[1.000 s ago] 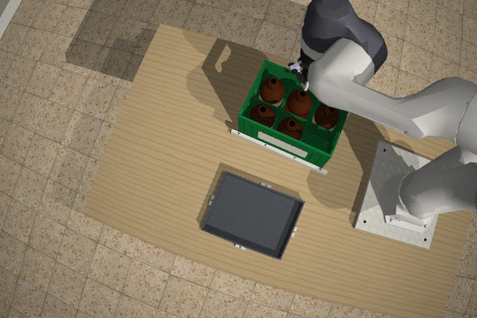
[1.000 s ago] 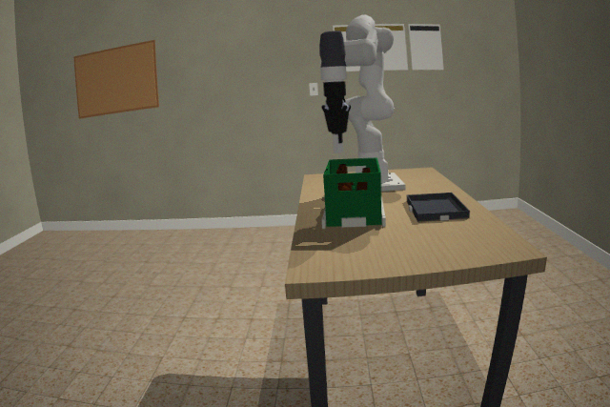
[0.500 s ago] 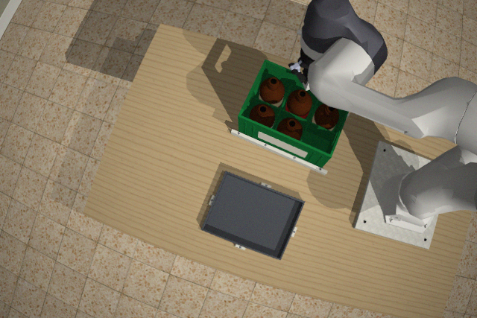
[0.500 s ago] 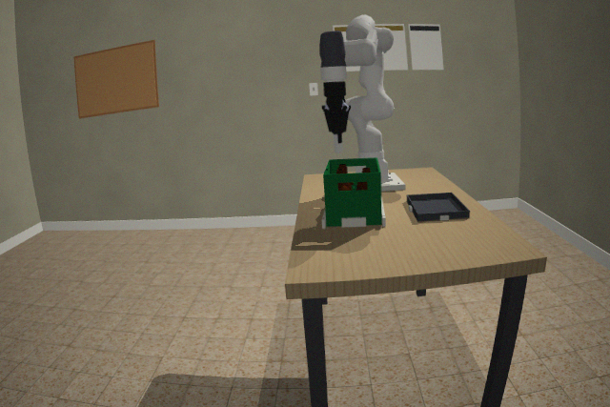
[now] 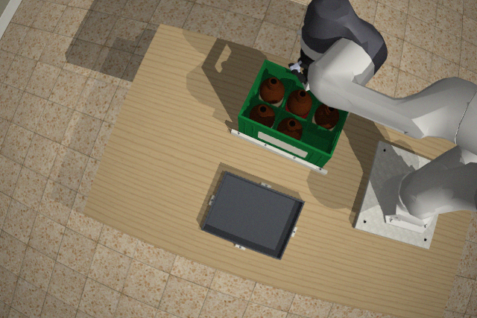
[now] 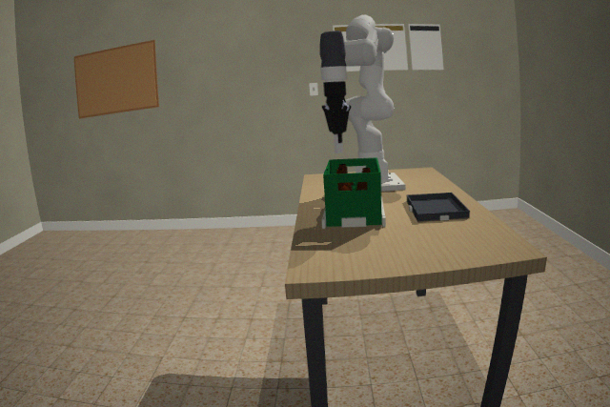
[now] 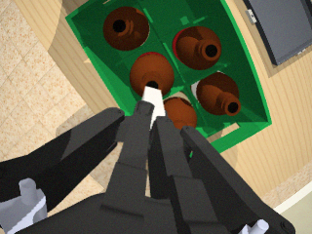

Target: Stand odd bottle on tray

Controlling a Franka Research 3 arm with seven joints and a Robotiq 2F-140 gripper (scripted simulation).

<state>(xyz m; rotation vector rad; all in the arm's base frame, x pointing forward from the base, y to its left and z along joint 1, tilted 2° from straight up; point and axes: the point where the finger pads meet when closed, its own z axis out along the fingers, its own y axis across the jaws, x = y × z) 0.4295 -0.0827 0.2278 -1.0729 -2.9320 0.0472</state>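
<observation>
My gripper is now 170 mm above the glass bottle, 90 mm to the right of it and 10 mm past it. Round my hand: green crate (170 mm below, 50 mm to the left); then dark grey tray (350 mm to the left, 240 mm below, 40 mm behind).
</observation>
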